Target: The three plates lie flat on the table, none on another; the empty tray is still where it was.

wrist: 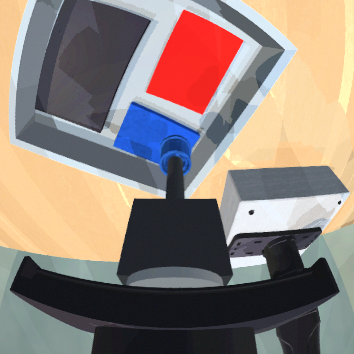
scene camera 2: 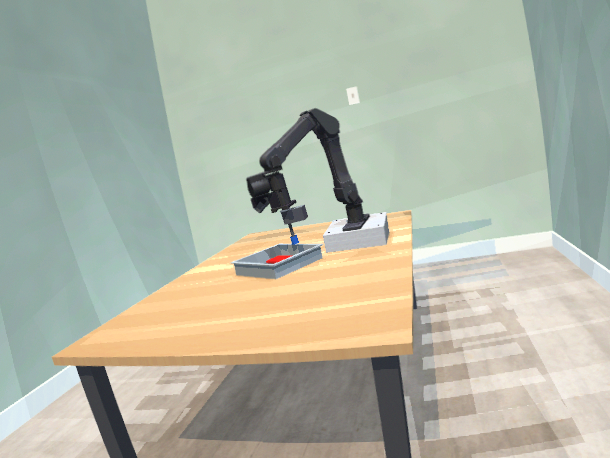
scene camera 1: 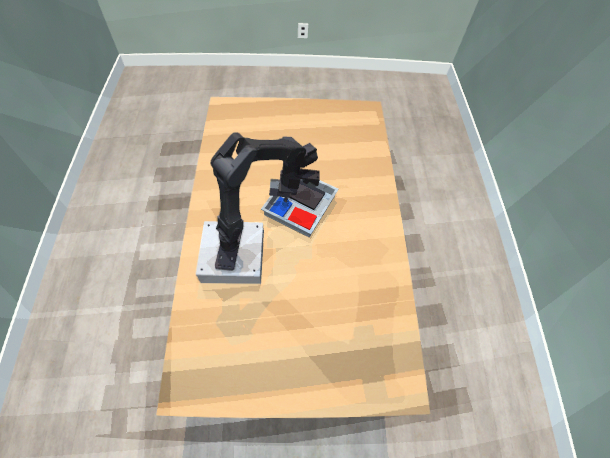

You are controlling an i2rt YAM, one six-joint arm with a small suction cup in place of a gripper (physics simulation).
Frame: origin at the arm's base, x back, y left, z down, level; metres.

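Where they show: hand, its tool point: [wrist: 174, 148] [scene camera 2: 295, 243] [scene camera 1: 285, 204]; arm's base, origin of its link: [wrist: 276, 240] [scene camera 2: 356, 223] [scene camera 1: 229, 245].
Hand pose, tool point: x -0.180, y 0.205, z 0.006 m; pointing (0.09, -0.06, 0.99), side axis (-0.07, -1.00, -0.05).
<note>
Things, the pixels of their top centre, and the offset from my tool point. Level surfaces: height alone.
- grey tray, centre of its top: [wrist: 121, 81] [scene camera 2: 276, 253] [scene camera 1: 300, 198] dz +0.018, dx -0.057, dy +0.049 m
- small blue plate, centre of its top: [wrist: 155, 140] [scene camera 1: 280, 207] dz +0.055, dx +0.022, dy +0.020 m
- red plate, centre of its top: [wrist: 194, 63] [scene camera 2: 281, 258] [scene camera 1: 302, 217] dz +0.055, dx -0.072, dy -0.018 m
- larger dark plate, centre of its top: [wrist: 79, 65] [scene camera 1: 305, 193] dz +0.054, dx -0.073, dy +0.103 m
- wooden table, height of its surface: dz +0.068 m
A grey tray [scene camera 1: 325, 210] [scene camera 2: 256, 270] [wrist: 246, 77] on the table holds three flat plates side by side. They are a small blue plate [scene camera 1: 280, 206] [wrist: 140, 130], a red plate [scene camera 1: 301, 217] [scene camera 2: 277, 258] [wrist: 194, 60] and a larger dark plate [scene camera 1: 309, 194] [wrist: 88, 63]. My suction cup [scene camera 2: 294, 240] [wrist: 175, 154] hangs just above the blue plate's near edge, inside the tray's rim. Suction is off and nothing hangs from the cup. In the first scene view the arm hides the cup.
The arm's grey base block [scene camera 1: 230, 253] [scene camera 2: 357, 233] [wrist: 281, 200] stands on the wooden table [scene camera 1: 305, 320] [scene camera 2: 295, 315] close beside the tray.
</note>
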